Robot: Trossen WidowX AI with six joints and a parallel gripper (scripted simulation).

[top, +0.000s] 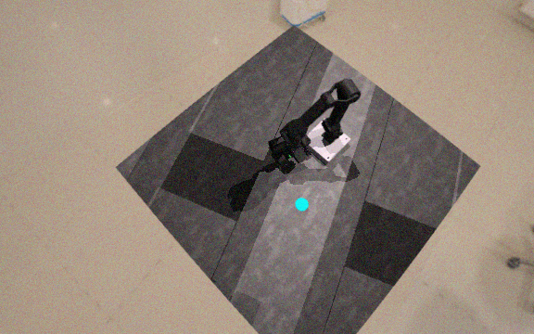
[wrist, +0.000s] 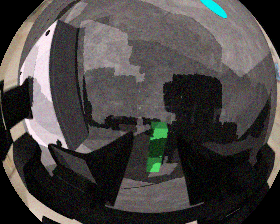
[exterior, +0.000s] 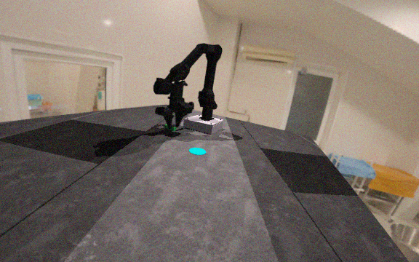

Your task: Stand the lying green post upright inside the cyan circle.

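My gripper tip is 12 cm short of the cyan circle, 22 cm to the right of it and 1 cm above it. The rest, counted from my gripper tip: green post 2 cm to the right.
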